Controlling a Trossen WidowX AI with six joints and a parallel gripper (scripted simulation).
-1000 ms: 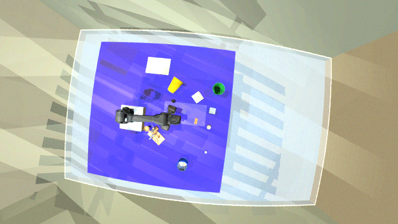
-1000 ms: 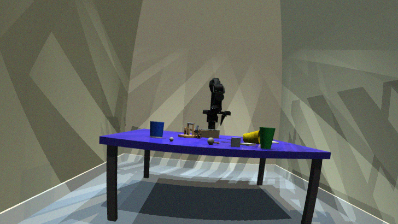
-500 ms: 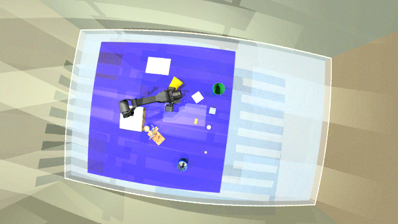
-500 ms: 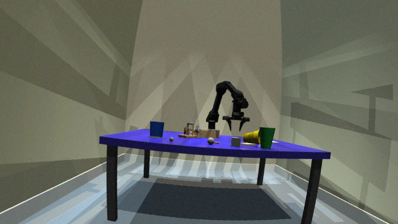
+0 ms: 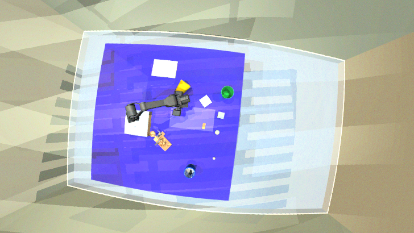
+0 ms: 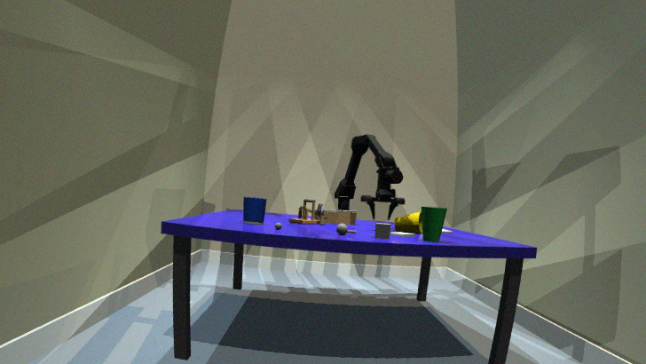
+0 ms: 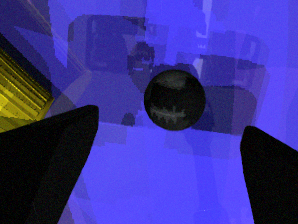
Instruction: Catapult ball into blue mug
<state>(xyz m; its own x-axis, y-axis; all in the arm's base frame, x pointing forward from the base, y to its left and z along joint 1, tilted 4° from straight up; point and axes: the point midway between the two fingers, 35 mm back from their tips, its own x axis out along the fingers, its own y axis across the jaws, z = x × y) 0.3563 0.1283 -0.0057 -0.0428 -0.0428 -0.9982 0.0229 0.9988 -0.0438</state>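
Right now the black ball is 30 mm below my gripper tip. Also, from my gripper tip: wooden catapult (150 mm behind, 280 mm to the right, 10 mm above); then orange block (210 mm ahead, 160 mm to the right, 40 mm below); then catapult frame (140 mm behind, 310 mm to the right, 40 mm above).
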